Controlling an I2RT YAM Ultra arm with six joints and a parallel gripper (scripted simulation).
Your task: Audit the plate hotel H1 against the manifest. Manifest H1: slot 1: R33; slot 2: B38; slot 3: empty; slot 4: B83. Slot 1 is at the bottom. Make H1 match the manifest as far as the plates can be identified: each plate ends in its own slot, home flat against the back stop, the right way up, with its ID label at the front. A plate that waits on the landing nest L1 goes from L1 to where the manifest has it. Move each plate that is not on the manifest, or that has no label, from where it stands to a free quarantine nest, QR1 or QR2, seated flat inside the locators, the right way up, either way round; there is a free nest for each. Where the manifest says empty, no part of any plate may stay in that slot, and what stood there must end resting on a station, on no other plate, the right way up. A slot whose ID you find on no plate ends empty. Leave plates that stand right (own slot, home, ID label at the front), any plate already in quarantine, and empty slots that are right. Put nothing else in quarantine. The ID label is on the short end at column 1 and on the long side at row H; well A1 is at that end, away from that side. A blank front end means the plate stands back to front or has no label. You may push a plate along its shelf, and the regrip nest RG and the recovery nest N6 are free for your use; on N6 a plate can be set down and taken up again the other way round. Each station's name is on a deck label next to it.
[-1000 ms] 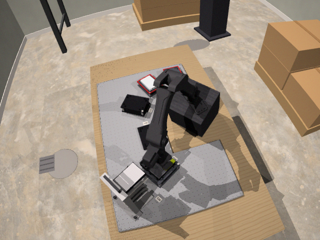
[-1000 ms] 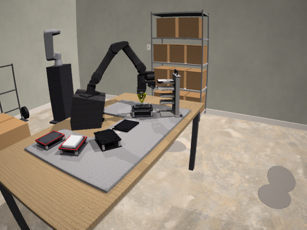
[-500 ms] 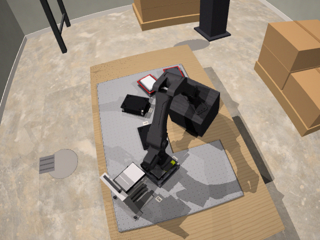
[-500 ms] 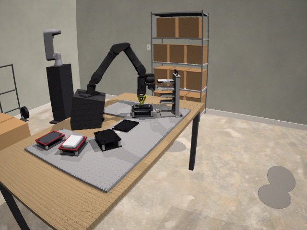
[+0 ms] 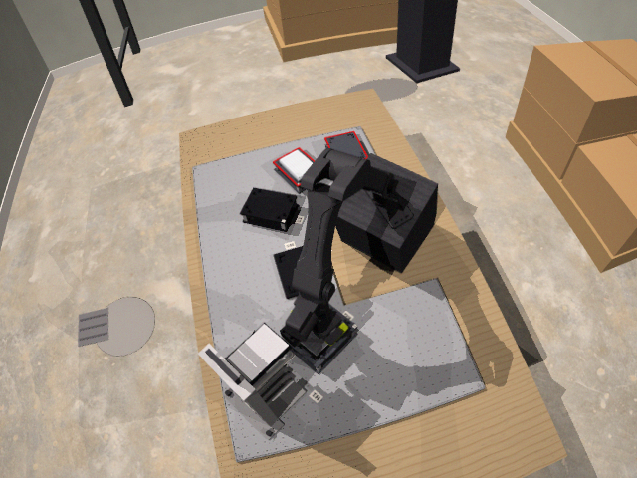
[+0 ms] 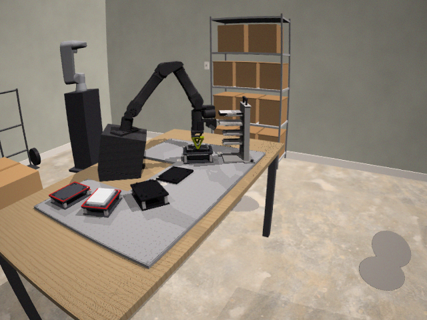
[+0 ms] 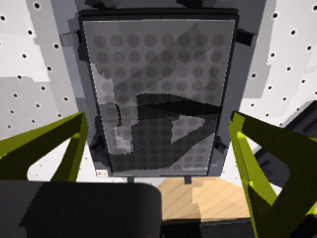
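Right now my hand is 20 mm above the dark well plate. Also, from my hand: RG deck label (100 mm behind, 90 mm below, 40 mm to the right); then H1 deck label (140 mm to the left, 90 mm below, 90 mm ahead); then regrip nest (30 mm below).
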